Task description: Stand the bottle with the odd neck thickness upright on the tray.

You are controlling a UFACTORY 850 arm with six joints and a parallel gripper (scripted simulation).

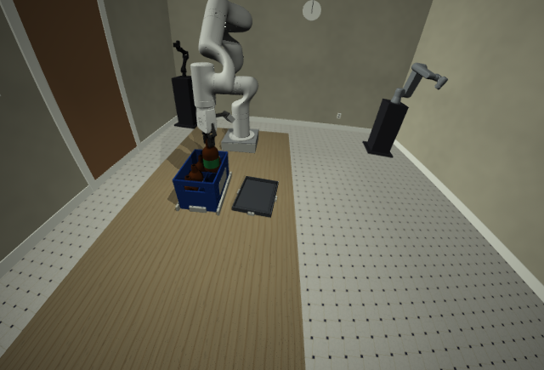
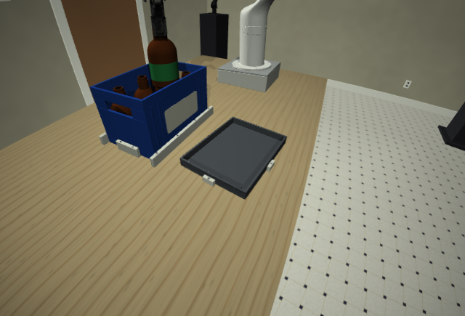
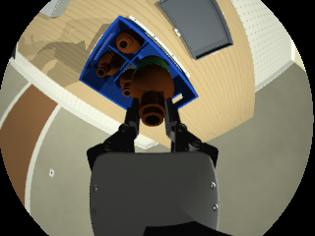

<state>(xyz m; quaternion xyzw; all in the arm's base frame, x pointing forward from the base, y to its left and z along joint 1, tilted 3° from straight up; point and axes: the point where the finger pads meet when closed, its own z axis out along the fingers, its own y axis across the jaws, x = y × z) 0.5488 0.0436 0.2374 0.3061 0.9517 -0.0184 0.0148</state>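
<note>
The bottle lies 70 mm below my hand. Also, from my hand: dark grey tray (290 mm below, 220 mm to the left, 30 mm behind); then blue crate (220 mm below, 40 mm to the right, 10 mm ahead).
</note>
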